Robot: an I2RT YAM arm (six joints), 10 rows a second.
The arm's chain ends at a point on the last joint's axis. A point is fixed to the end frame.
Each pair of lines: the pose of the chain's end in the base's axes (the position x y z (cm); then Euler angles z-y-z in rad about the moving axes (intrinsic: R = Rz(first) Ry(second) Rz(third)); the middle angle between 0 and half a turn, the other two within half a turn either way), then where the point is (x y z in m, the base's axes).
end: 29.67, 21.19, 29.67, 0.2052, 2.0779, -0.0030
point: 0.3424 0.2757 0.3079
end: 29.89, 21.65, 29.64, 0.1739, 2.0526, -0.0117
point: 0.3460 0.2790 0.3087
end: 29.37, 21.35, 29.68, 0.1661, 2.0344, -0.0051
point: 0.3412 0.2754 0.3104
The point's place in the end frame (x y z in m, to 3 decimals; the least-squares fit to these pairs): -0.038 0.053 0.045
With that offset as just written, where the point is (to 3 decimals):
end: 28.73, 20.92, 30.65, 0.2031, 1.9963, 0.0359
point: 0.333 0.271 0.324
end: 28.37, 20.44, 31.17, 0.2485, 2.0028, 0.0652
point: 0.328 0.268 0.330
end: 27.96, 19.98, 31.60, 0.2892, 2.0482, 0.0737
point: 0.322 0.265 0.332
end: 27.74, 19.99, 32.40, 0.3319, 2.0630, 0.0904
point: 0.318 0.266 0.340
